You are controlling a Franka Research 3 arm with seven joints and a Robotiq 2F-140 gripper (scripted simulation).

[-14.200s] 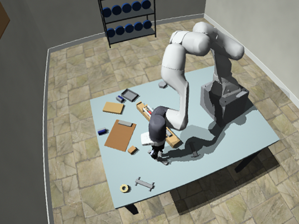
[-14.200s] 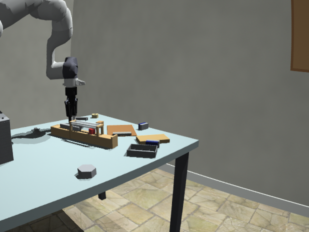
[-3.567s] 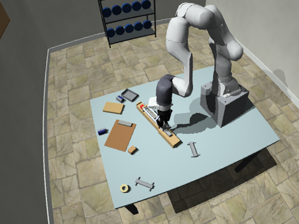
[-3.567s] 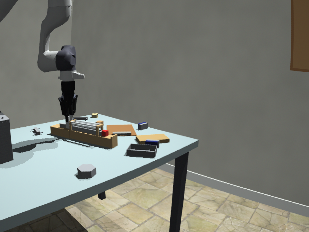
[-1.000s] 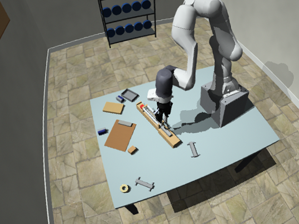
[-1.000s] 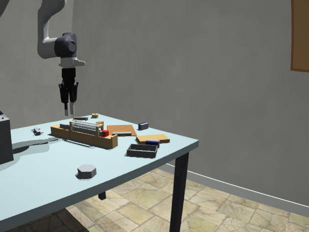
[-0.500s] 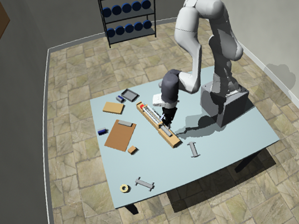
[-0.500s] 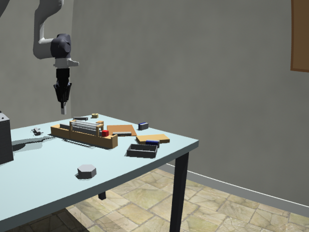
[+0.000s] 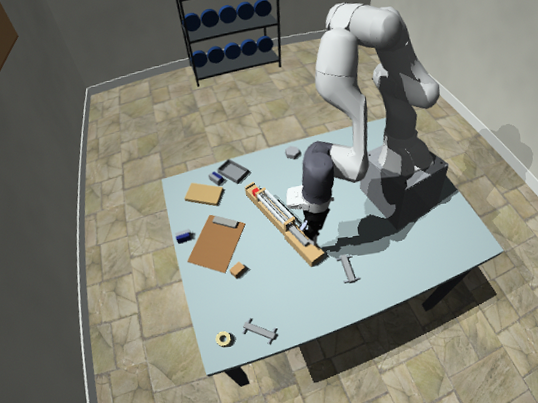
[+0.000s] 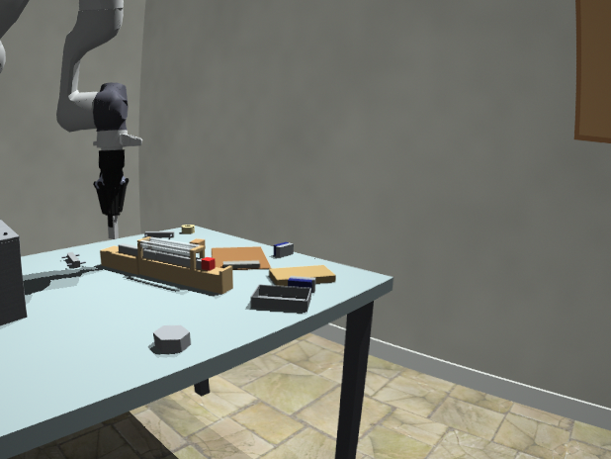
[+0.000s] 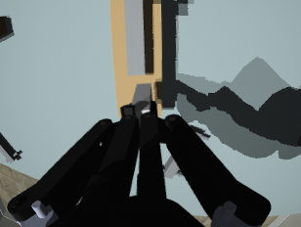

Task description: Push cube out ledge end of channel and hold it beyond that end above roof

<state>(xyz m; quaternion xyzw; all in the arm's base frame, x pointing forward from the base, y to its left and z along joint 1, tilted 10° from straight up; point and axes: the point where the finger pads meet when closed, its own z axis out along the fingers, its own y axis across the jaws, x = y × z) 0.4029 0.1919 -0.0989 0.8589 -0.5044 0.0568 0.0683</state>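
Now: hand 290 mm to the left of the red cube, 150 mm short of it and 60 mm above it. Round my hand: small wooden block 280 mm ahead, 100 mm below, 20 mm to the left; grey hexagonal block 520 mm to the right, 100 mm below, 60 mm behind; wooden channel 180 mm to the right, 100 mm ahead, 60 mm below.
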